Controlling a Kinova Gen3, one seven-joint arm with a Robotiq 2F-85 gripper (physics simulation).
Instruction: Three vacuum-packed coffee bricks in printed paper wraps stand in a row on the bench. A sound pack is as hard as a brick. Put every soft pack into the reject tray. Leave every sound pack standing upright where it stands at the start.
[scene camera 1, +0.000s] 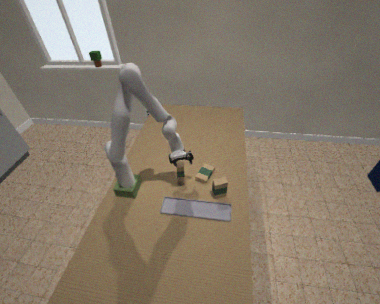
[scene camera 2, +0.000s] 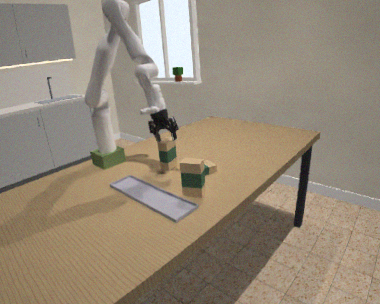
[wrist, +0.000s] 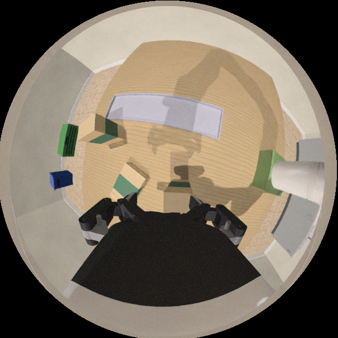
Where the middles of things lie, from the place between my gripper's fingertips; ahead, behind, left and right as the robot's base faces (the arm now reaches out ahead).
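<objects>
Grey reject tray (scene camera 2: 168, 204): my hand 160 mm above it, 110 mm short of it, 210 mm to the left of it.
</objects>
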